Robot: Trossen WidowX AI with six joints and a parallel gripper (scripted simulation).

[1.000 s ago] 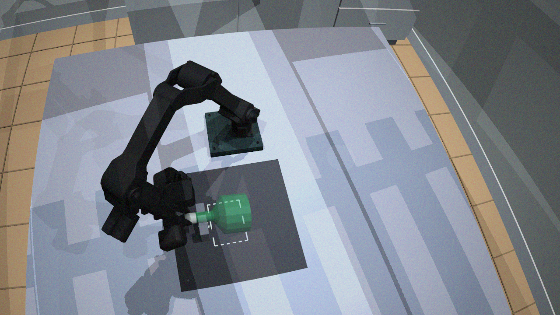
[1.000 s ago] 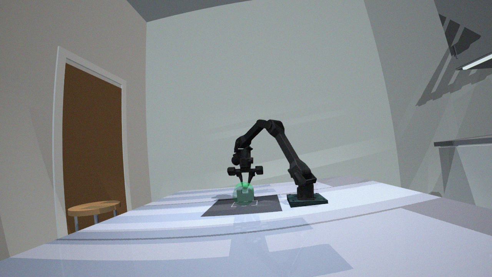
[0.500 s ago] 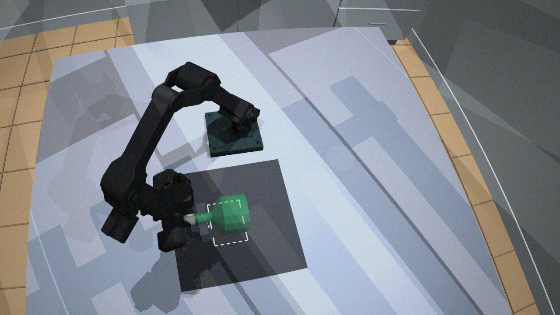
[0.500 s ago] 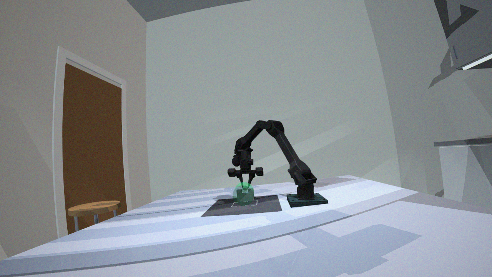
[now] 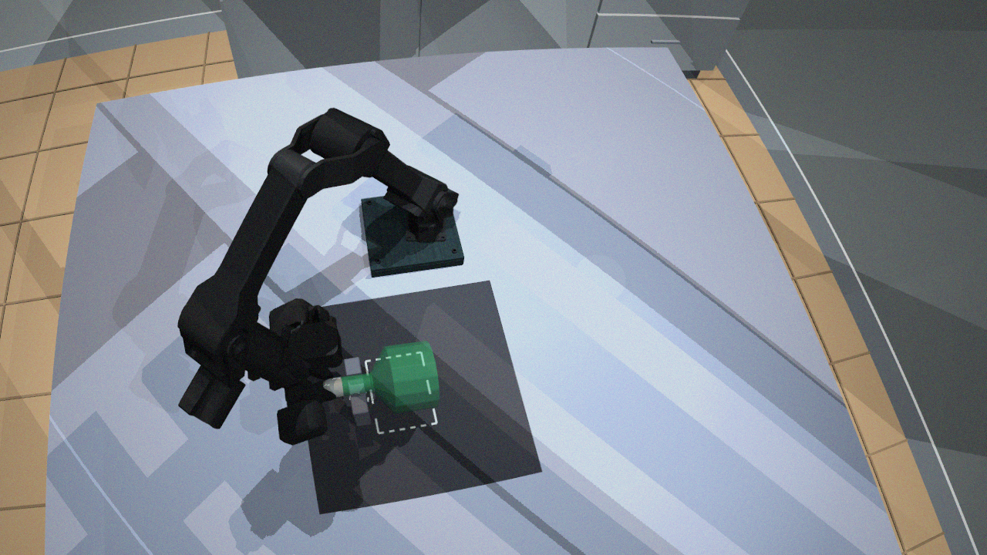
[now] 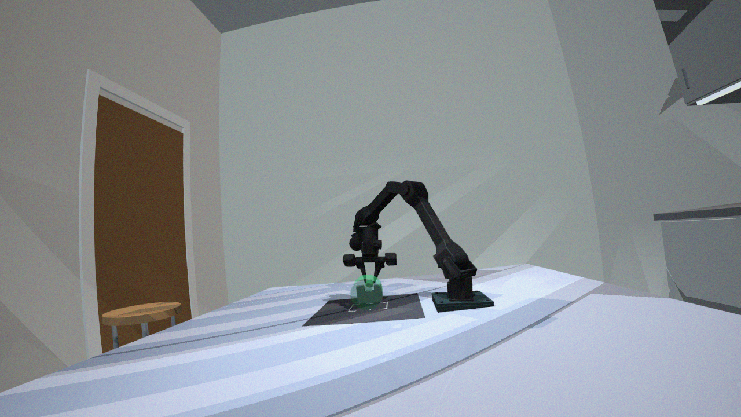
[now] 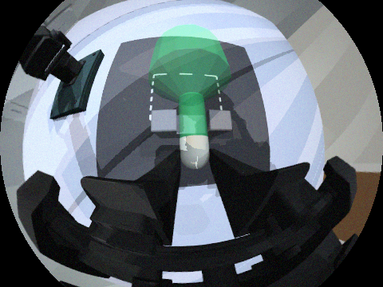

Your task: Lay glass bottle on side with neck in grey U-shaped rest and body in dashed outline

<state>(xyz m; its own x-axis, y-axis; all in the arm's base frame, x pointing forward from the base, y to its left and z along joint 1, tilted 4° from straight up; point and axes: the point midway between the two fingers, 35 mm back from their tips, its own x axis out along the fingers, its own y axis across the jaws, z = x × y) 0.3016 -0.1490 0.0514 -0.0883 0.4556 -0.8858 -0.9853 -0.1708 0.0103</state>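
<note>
Right now the green glass bottle is 1 cm behind my gripper tip and 5 cm to the left of it. From my gripper tip the other things lie so: dark mat 2 cm behind, 11 cm to the left, 6 cm below.
</note>
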